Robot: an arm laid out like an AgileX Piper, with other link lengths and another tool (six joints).
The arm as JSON. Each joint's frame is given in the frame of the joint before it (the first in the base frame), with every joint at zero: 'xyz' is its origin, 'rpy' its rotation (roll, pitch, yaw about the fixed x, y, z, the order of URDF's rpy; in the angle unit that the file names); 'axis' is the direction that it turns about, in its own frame. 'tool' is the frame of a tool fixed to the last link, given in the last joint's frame.
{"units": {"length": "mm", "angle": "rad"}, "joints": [
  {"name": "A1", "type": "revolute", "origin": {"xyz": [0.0, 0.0, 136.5], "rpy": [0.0, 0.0, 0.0]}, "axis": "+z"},
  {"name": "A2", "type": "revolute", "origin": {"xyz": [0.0, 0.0, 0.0], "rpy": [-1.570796, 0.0, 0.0]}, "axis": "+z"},
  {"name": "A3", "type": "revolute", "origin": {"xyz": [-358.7, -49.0, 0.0], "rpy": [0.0, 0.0, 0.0]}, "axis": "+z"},
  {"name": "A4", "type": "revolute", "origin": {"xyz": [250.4, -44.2, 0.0], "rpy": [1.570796, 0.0, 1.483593]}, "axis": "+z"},
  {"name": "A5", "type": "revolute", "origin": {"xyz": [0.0, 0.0, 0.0], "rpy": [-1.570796, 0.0, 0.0]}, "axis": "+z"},
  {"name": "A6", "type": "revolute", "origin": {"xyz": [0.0, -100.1, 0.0], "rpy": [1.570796, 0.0, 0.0]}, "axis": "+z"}
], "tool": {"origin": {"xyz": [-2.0, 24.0, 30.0], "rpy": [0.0, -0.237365, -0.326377]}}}
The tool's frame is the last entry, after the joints.
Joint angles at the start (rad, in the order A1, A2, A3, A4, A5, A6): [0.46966, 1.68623, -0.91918, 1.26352, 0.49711, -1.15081]
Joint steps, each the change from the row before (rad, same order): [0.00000, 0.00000, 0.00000, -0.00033, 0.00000, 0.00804]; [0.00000, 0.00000, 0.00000, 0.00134, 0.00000, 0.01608]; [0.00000, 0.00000, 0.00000, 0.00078, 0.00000, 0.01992]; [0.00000, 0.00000, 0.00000, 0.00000, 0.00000, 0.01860]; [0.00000, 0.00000, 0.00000, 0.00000, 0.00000, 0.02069]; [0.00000, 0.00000, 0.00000, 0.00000, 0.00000, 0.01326]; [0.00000, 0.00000, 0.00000, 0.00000, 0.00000, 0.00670]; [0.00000, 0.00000, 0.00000, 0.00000, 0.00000, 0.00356]
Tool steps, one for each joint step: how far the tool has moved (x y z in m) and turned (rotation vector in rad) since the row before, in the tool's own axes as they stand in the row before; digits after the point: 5 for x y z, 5 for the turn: [-0.00015, -0.00008, 0.00004, 0.00184, 0.00016, 0.00753]; [-0.00045, -0.00016, 0.00010, 0.00399, -0.00064, 0.01679]; [-0.00049, -0.00020, 0.00011, 0.00480, -0.00037, 0.02004]; [-0.00040, -0.00018, 0.00010, 0.00437, 0.00000, 0.01808]; [-0.00044, -0.00020, 0.00011, 0.00487, 0.00000, 0.02011]; [-0.00028, -0.00013, 0.00007, 0.00312, 0.00000, 0.01289]; [-0.00014, -0.00006, 0.00003, 0.00158, 0.00000, 0.00651]; [-0.00008, -0.00003, 0.00002, 0.00084, 0.00000, 0.00346]
